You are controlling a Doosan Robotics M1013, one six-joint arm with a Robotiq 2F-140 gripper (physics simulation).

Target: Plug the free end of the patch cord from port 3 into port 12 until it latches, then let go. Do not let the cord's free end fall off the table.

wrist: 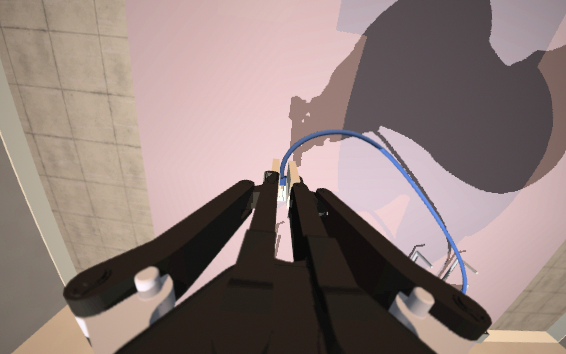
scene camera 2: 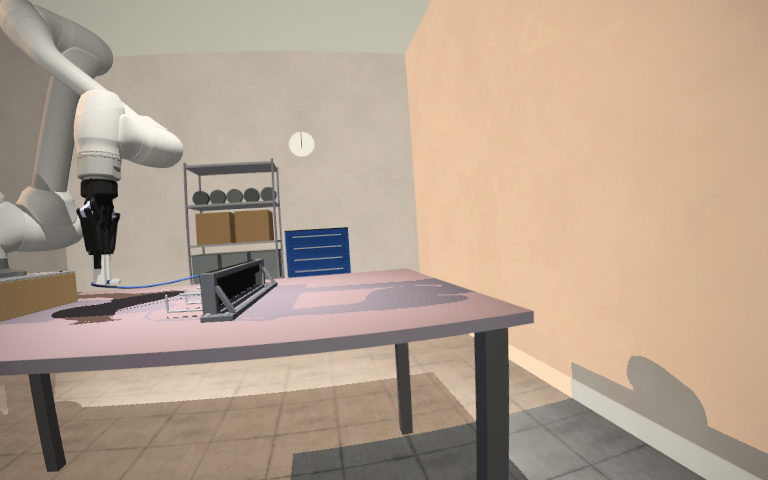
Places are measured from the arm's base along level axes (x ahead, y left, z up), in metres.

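Pixels of known places: gripper, between the fingertips: (wrist: 282,170) (scene camera 2: 102,283).
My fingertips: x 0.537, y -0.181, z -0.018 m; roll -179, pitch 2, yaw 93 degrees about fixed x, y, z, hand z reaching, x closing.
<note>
Ahead of a thing's pixels: the offset from my fingertips to its top centre. "pt": to the spot under its first point. Level surfaces: height alone.
My gripper (scene camera 2: 101,273) (wrist: 282,170) is shut on the free-end plug {0.029 m ahead, 0.003 m left, 0.010 m up} (wrist: 282,191) of the blue patch cord. The plug is small and pale, partly hidden between the fingertips. The blue cord {pt 0.006 m back, 0.192 m left, 0.031 m down} (scene camera 2: 146,284) (wrist: 416,186) bends away from the fingertips and runs in an arc to the patch panel. The dark patch panel {pt 0.261 m ahead, 0.036 m right, 0.034 m down} (scene camera 2: 208,294) stands on the table to the right of the gripper in the scene view, with the gripper clear of it. Its port face and port numbers 3 and 12 cannot be made out.
Thin metal cord guides (scene camera 2: 184,310) (wrist: 455,265) stick out from the panel's side facing the gripper. The pink table {0.091 m down} (scene camera 2: 362,322) (wrist: 200,90) has an edge left of the fingers in the wrist view. A wooden base (scene camera 2: 39,295) is at left; a shelf rack (scene camera 2: 185,226) and blue cabinet (scene camera 2: 317,253) stand behind.
</note>
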